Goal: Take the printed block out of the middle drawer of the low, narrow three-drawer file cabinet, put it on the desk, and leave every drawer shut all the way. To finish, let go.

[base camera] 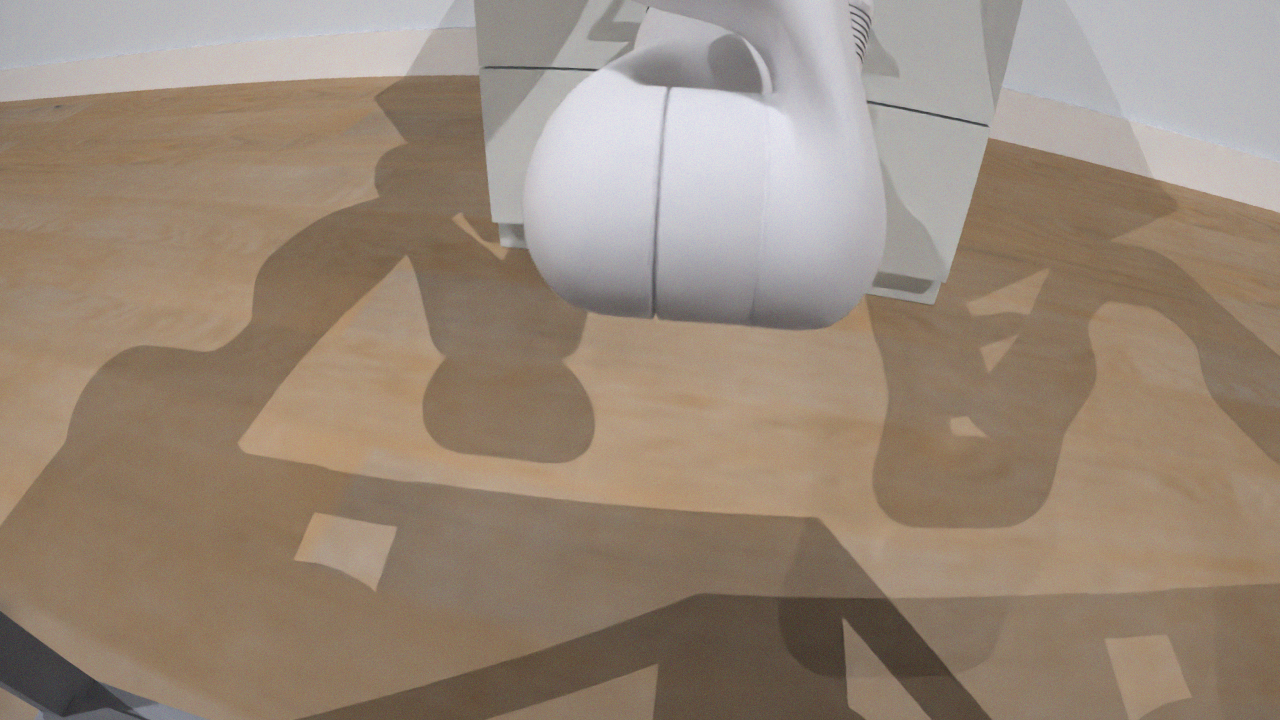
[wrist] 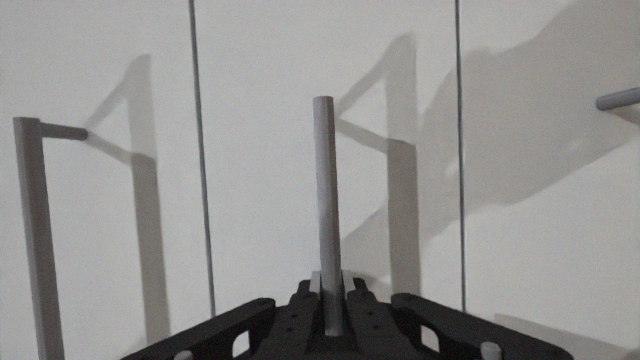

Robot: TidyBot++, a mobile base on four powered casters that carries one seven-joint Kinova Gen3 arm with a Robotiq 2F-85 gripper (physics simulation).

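Places are measured from the arm's base along level axes (x ahead, y left, z up), in centimetres.
Pixels of known places: gripper, fingertip midpoint: [wrist: 332, 286].
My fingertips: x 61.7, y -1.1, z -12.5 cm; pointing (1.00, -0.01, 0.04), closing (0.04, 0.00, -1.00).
Note:
Ahead of a thing's pixels: the offset from my fingertips to its top centre. "spot": to the spot under its first point. Level surfaces: height alone.
The pale grey file cabinet [base camera: 939, 53] stands against the wall in the base view, partly behind the arm. In the wrist view, the middle drawer front @[dz +7.5, dx +1.0, dy -2.1 cm] [wrist: 260, 150] lies between two thin dark seams and looks level with the fronts beside it. My gripper [wrist: 332, 286] is shut on the grey bar handle @[spot: dz -0.1, dx -3.9, dy -5.3 cm] [wrist: 327, 200] of this drawer, near the lower end of the part that shows. In the base view the gripper is hidden behind the arm. The printed block and the desk do not show.
Another bar handle @[spot: dz +15.1, dx -3.6, dy -4.1 cm] [wrist: 37, 235] stands out from the drawer front at the left of the wrist view. Part of a third handle @[spot: dz -15.2, dx -2.1, dy -9.9 cm] [wrist: 620, 97] shows at the right edge. The white arm [base camera: 707, 205] hangs before the cabinet, over the wooden floor @[dz -27.2 cm] [base camera: 716, 402]. Walls flank the cabinet.

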